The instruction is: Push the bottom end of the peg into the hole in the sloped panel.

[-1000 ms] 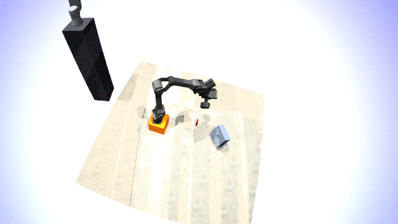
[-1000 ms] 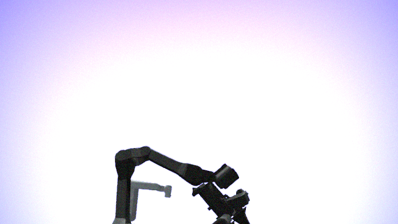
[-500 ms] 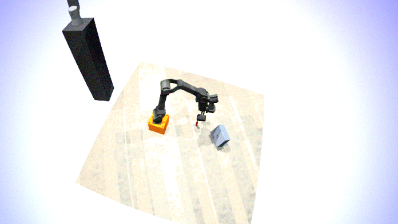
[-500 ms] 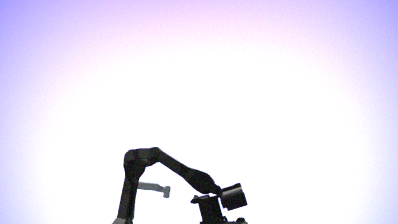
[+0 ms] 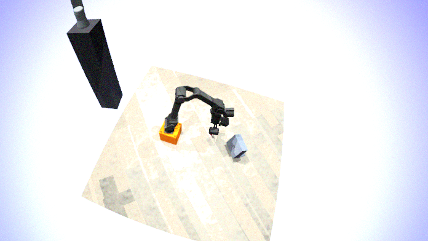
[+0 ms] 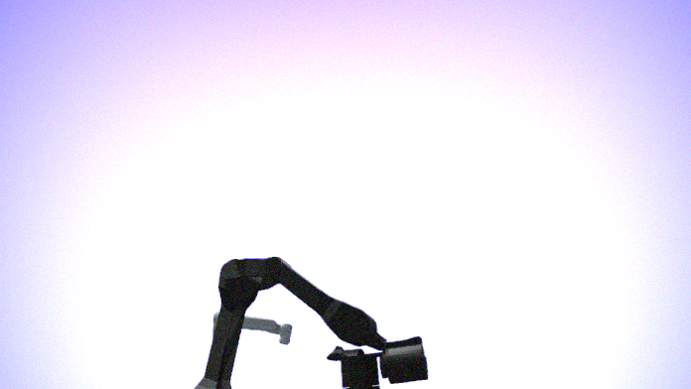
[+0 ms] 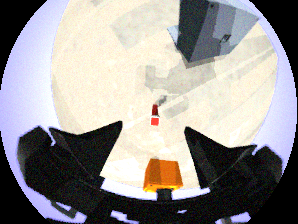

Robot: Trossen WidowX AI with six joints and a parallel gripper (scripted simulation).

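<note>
Right now my gripper tip is 40 mm above the red peg. Also, from my gripper tip: sloped panel: 170 mm ahead, 110 mm to the right, 30 mm below.
</note>
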